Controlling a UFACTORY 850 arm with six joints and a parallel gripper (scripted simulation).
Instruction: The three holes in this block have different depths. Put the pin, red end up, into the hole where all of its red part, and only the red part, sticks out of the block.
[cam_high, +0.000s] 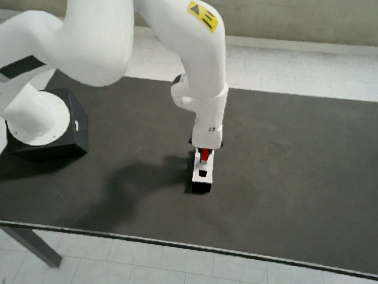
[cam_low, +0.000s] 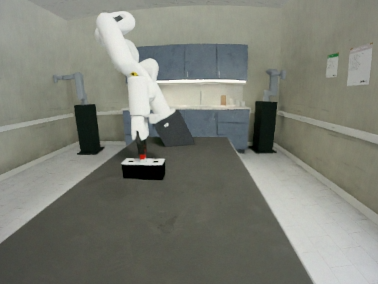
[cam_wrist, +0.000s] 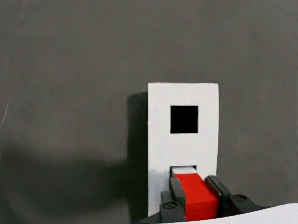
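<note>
Right now the pin is 1 cm below my hand. The rest, counted from my hand: block (9 cm below).
</note>
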